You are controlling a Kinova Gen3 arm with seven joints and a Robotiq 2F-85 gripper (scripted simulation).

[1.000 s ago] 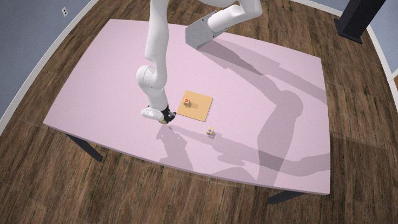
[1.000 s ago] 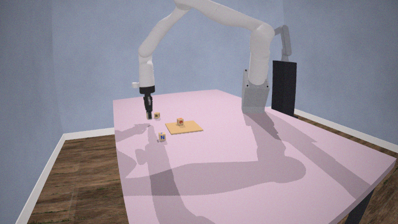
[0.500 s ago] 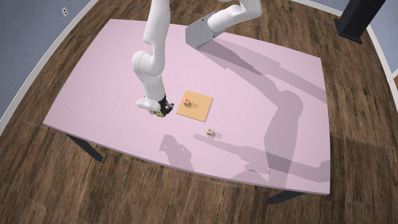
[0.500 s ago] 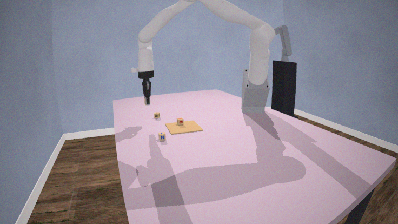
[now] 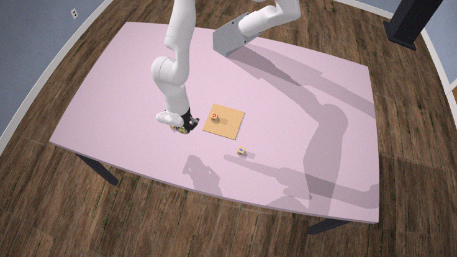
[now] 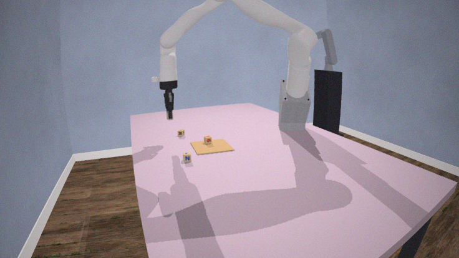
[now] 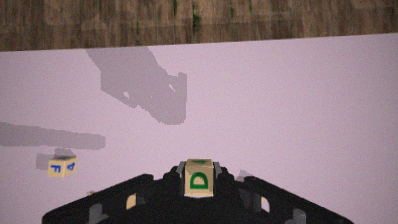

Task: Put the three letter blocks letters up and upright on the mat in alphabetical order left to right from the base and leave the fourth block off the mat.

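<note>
The tan mat lies 14 cm behind my hand, 12 cm to the left of it and 12 cm below it. Round my hand: blue N block: 2 cm behind, 22 cm to the left, 11 cm below; green D block: 1 cm below.
</note>
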